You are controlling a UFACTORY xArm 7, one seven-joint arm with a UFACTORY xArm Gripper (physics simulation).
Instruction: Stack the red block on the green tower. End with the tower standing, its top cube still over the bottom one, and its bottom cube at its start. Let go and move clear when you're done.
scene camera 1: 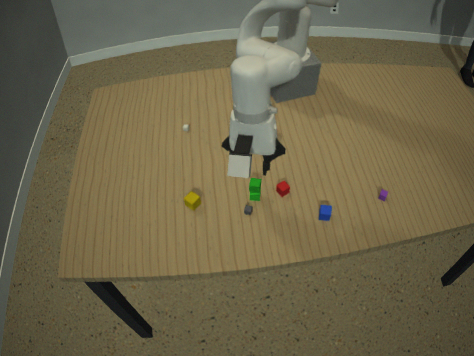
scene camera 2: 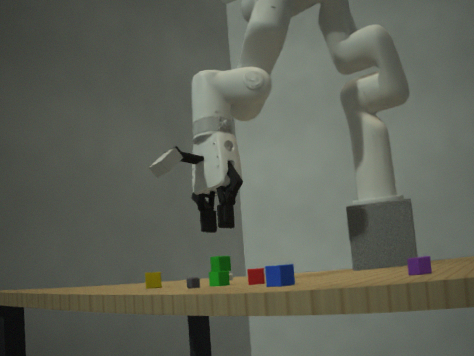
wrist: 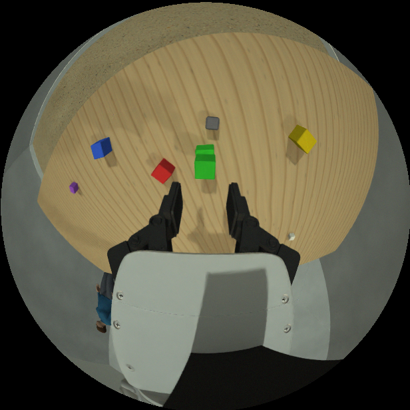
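Seen in the pictures: gripper, between the fingertips: (scene camera 1: 254,169) (scene camera 2: 217,230); arm's base, origin of its link: (scene camera 2: 378,202).
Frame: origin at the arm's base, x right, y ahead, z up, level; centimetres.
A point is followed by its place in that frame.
Observation:
The green tower (scene camera 1: 255,189) @(x 25.3, y 39.7, z -11.9 cm) (scene camera 2: 219,271) @(x 24.4, y 40.3, z -13.3 cm) (wrist: 205,166) is two green cubes, one on the other, standing on the table; in scene camera 2 the top cube sits slightly to one side of the bottom one but over it. The red block (scene camera 1: 283,188) @(x 18.2, y 40.6, z -13.3 cm) (scene camera 2: 256,276) @(x 17.5, y 40.9, z -14.6 cm) (wrist: 163,171) lies on the table beside the tower, apart from it and turned at an angle. My gripper (scene camera 2: 217,230) @(x 25.2, y 38.4, z -6.0 cm) (wrist: 204,193) is open and empty, pointing down, and hangs above the tower's top with a gap. In scene camera 1 one finger is hidden behind the white camera plate.
A dark grey cube (scene camera 1: 248,209) @(x 28.3, y 43.4, z -14.1 cm) (scene camera 2: 193,283) @(x 27.7, y 43.8, z -15.1 cm) (wrist: 212,123) lies close to the tower. A yellow cube (scene camera 1: 192,200) @(x 40.8, y 37.5, z -12.9 cm) (scene camera 2: 153,280) @(x 39.9, y 37.7, z -14.4 cm) (wrist: 302,139), a blue cube (scene camera 1: 325,212) @(x 10.8, y 51.0, z -13.0 cm) (scene camera 2: 280,275) @(x 9.6, y 52.1, z -14.4 cm) (wrist: 101,148), a purple cube (scene camera 1: 383,195) @(x -7.8, y 51.3, z -13.8 cm) (scene camera 2: 419,265) @(x -8.5, y 52.1, z -14.7 cm) (wrist: 74,187) and a small white cube (scene camera 1: 186,127) @(x 37.1, y 9.9, z -14.3 cm) (wrist: 291,236) lie farther off.

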